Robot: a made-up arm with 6 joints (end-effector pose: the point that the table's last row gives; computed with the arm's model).
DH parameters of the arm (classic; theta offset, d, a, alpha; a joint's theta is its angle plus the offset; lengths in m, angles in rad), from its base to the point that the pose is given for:
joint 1: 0 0.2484 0 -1.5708
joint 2: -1.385 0 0.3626 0
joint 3: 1.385 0 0.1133 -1.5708
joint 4: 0 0.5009 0 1.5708
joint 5: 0 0 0.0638 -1.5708
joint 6: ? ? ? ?
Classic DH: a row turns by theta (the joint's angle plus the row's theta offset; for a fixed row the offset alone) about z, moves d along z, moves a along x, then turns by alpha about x.
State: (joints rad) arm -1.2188 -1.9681 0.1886 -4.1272 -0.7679 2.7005
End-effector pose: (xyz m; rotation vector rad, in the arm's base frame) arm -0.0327 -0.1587 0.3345 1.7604 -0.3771 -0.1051
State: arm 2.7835 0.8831 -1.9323 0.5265 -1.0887 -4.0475
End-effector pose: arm -0.7652 0.3409 0.3571 -1.2493 0.3013 1.6414
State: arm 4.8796 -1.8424 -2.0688 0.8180 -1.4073 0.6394
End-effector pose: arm -0.1986 0.7789 0.4194 1.4901 -1.7638 -1.5042
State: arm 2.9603 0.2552 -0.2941 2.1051 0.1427 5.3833
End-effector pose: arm -0.2524 0.0914 -0.0104 -1.9746 -2.3825 0.2508
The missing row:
joint 6: 0 0.0814 0 0
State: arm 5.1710 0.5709 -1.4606 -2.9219 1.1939 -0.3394
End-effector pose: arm 0.3488 -0.7321 0.2680 0.6625 0.9702 -1.3324
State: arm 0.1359 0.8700 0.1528 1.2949 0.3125 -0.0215
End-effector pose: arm -0.1249 -0.0517 0.0105 1.8329 -1.4099 -1.3182
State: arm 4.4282 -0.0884 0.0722 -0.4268 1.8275 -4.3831
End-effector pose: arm -0.0576 -0.0571 0.0678 -0.1693 -1.7284 -2.1546
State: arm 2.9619 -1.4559 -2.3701 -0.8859 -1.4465 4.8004
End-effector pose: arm 0.7361 -0.2035 0.5956 -1.1073 2.2773 -1.8565
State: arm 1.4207 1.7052 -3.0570 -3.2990 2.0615 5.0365
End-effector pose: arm 0.1184 0.8894 0.2303 0.2292 -0.2080 0.2275
